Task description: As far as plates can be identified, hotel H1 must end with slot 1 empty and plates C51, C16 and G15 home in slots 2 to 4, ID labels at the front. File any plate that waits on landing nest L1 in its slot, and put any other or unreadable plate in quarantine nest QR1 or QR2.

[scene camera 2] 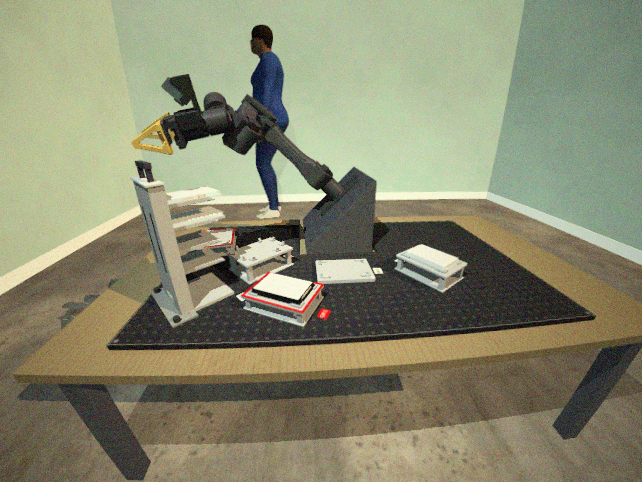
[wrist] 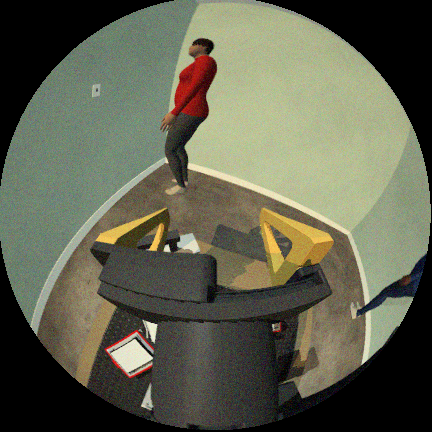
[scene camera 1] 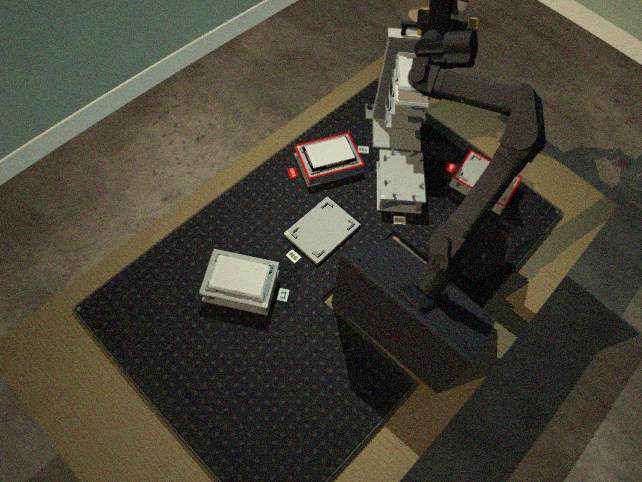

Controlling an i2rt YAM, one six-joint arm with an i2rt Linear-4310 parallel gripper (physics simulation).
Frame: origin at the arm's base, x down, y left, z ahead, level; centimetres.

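Seen in the pictures: gripper, fingertip midpoint: (scene camera 2: 137,139) (wrist: 214,212) (scene camera 1: 456,16); arm's base at its link origin: (scene camera 2: 339,195) (scene camera 1: 422,293).
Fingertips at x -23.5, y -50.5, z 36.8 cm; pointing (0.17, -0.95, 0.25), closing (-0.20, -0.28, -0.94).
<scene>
Offsets run from my fingertips to a thing's top centre. "pt": to the spot under its first point.
My gripper (scene camera 1: 449,18) (scene camera 2: 138,142) (wrist: 214,212) is open and empty, level, above the top of hotel H1 (scene camera 1: 381,88) (scene camera 2: 164,259). In scene camera 2, white plates show on the upper two levels, an upper plate {dx +12.3, dy +9.9, dz +1.6 cm} (scene camera 2: 194,195) and a lower plate {dx +17.7, dy +9.9, dz +1.6 cm} (scene camera 2: 198,216); the levels below look bare. No ID label is readable. A white plate {dx +32.8, dy +73.6, dz -2.7 cm} (scene camera 1: 239,274) (scene camera 2: 427,256) sits on landing nest L1 {dx +33.6, dy +73.6, dz -2.7 cm} (scene camera 1: 207,299) (scene camera 2: 444,284). A white-topped plate with a dark lower part {dx +33.8, dy +31.4, dz +8.6 cm} (scene camera 1: 331,151) (scene camera 2: 282,286) (wrist: 131,354) lies on one red-rimmed quarantine nest. The other quarantine nest {dx +34.6, dy +4.4, dz -26.5 cm} (scene camera 1: 470,168) (scene camera 2: 222,237) is partly behind the arm and shows no plate.
A raised white stand (scene camera 1: 401,178) (scene camera 2: 265,251) with small pegs stands before the hotel. A low white nest {dx +37.4, dy +48.1, dz -5.5 cm} (scene camera 1: 322,230) (scene camera 2: 344,270) with corner brackets lies near the arm's base. A black handle {pt dx +5.7, dy +6.4, dz +10.3 cm} (scene camera 2: 144,170) tops the hotel. People in blue (scene camera 2: 270,88) and red (wrist: 195,87) stand beyond the table.
</scene>
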